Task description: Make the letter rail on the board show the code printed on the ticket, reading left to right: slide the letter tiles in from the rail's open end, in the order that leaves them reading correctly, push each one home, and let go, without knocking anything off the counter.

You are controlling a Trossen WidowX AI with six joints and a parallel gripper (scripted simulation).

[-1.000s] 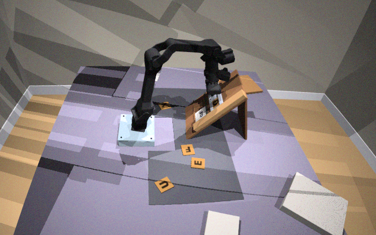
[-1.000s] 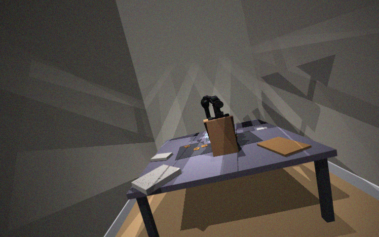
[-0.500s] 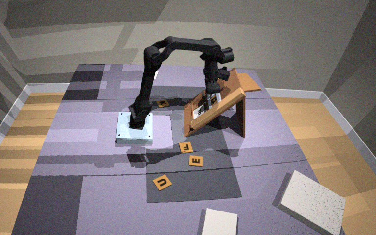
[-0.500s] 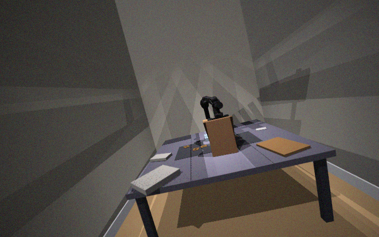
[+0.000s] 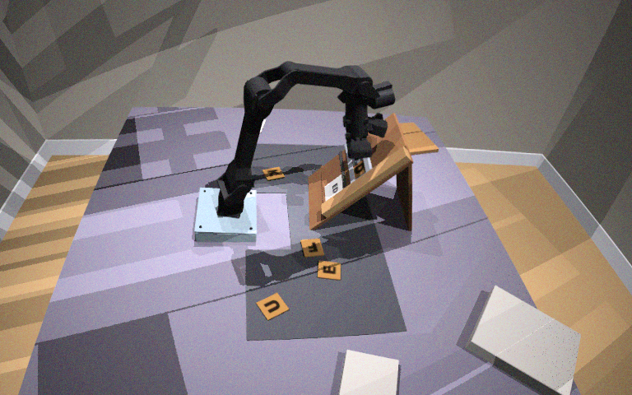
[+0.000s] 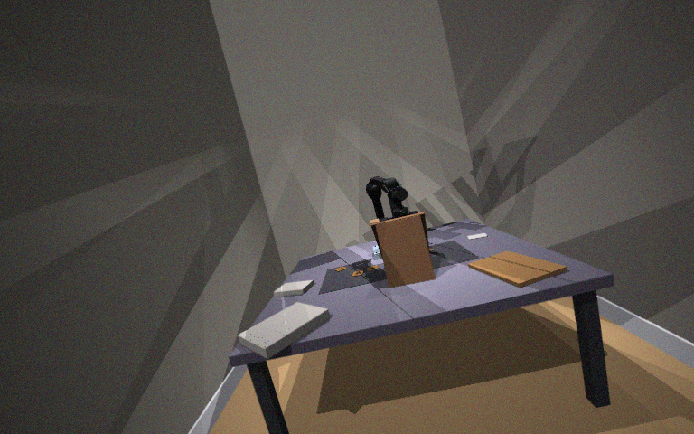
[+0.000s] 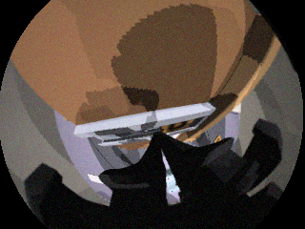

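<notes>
Right now my gripper tip is 90 mm above the white ticket, 50 mm past it and 40 mm to the left of it. Round my gripper tip: white card 390 mm to the left, 350 mm behind, 170 mm below; then flat wooden slab 400 mm to the left, 220 mm ahead, 160 mm below; then dark grey mat 170 mm below, 140 mm behind, 90 mm to the right.
</notes>
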